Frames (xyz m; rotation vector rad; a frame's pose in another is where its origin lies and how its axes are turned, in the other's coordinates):
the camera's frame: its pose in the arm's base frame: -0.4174 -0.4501 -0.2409 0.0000 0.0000 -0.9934
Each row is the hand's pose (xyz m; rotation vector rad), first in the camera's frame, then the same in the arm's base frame.
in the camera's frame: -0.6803 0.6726 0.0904 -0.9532 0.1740 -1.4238
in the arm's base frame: -0.2252 0.4870 -0.1505 -0.8945 0.7193 -2.3178
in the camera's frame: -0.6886 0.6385 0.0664 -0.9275 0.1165 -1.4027
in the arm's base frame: -0.2583 0.4754 -0.1745 -0.8983 0.6435 -2.3041
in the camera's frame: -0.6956 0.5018 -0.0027 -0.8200 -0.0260 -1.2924
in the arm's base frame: -0.3766 0.4066 -0.2436 -0.8575 0.4302 -2.2166
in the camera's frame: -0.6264 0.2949 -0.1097 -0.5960 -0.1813 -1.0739
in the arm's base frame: -0.5122 0.2357 -0.3506 -0.6991 0.1427 -2.0290
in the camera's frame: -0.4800 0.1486 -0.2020 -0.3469 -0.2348 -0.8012
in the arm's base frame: -0.5549 0.0332 -0.4429 -0.4657 -0.0459 -1.7780
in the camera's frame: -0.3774 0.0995 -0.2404 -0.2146 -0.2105 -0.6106
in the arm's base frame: -0.5400 -0.0796 -0.4813 -0.3174 -0.0909 -1.5957
